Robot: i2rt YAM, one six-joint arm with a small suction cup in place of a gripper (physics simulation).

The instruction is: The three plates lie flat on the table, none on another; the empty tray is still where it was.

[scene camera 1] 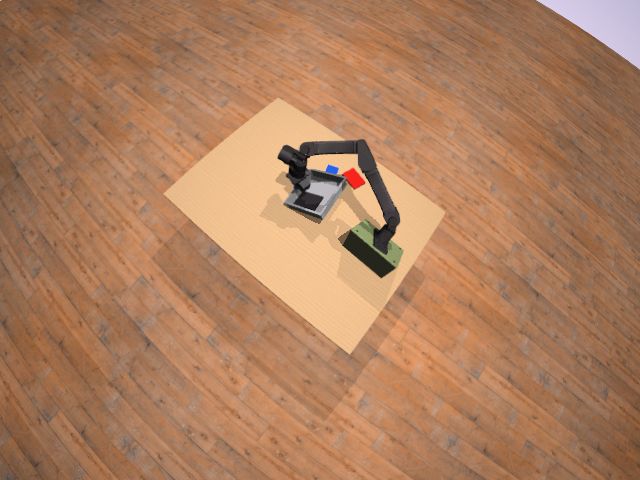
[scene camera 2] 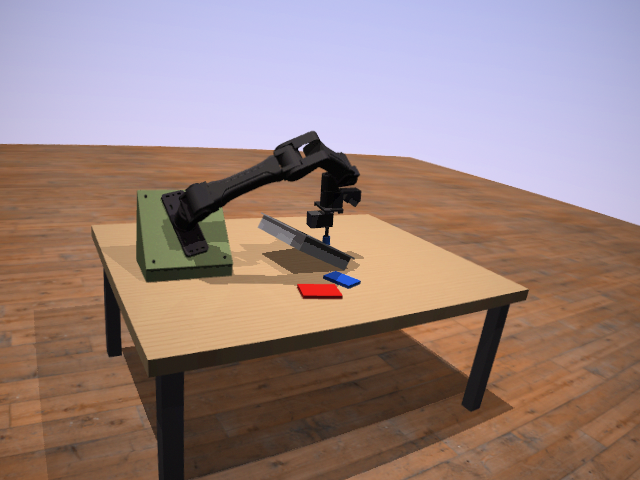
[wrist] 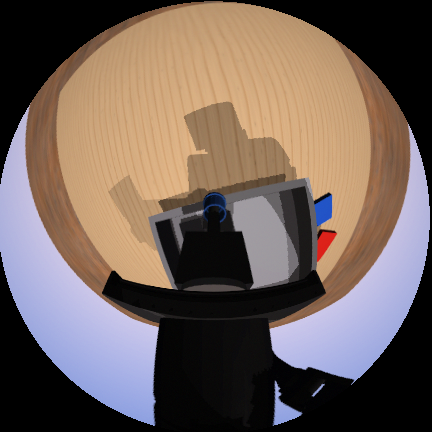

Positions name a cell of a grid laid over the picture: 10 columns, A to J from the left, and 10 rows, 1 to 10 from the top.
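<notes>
In scene camera 2 you'd see the suction cup (scene camera 2: F5), and it's stuck to a grey tray (scene camera 2: E6). Scene camera 1 shows the grey tray (scene camera 1: F4) too. The wrist view has the grey tray (wrist: G6) as well, and the suction cup (wrist: E5) is there with it.
</notes>
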